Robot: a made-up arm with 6 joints. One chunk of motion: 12 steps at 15 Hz.
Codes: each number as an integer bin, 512 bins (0 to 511) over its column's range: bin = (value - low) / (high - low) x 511, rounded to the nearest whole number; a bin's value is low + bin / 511 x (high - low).
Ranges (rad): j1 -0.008..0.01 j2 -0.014..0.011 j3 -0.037..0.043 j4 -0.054..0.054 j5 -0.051..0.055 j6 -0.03..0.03
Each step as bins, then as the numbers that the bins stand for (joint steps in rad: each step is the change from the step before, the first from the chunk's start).
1 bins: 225 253 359 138 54 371
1 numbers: -0.00007 -0.00162 0.01920 -0.02483 -0.03980 0.01356
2 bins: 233 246 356 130 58 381
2 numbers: 0.00021 -0.00196 0.01873 -0.02652 -0.03897 0.01474
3 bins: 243 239 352 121 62 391
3 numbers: 0.00056 -0.00231 0.01811 -0.02843 -0.03814 0.01591
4 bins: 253 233 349 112 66 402
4 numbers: 0.00091 -0.00260 0.01764 -0.03033 -0.03731 0.01720
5 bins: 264 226 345 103 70 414
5 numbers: 0.00130 -0.00294 0.01701 -0.03223 -0.03648 0.01861
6 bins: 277 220 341 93 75 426
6 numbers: 0.00176 -0.00324 0.01639 -0.03434 -0.03544 0.02002
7 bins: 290 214 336 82 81 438
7 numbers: 0.00222 -0.00353 0.01560 -0.03667 -0.03420 0.02143
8 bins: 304 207 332 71 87 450
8 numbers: 0.00271 -0.00387 0.01498 -0.03899 -0.03295 0.02284
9 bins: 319 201 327 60 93 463
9 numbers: 0.00324 -0.00417 0.01419 -0.04132 -0.03171 0.02436
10 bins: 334 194 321 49 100 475
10 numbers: 0.00377 -0.00451 0.01325 -0.04364 -0.03026 0.02577
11 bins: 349 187 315 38 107 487
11 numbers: 0.00429 -0.00485 0.01232 -0.04597 -0.02880 0.02718
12 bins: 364 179 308 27 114 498
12 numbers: 0.00482 -0.00524 0.01122 -0.04829 -0.02735 0.02847
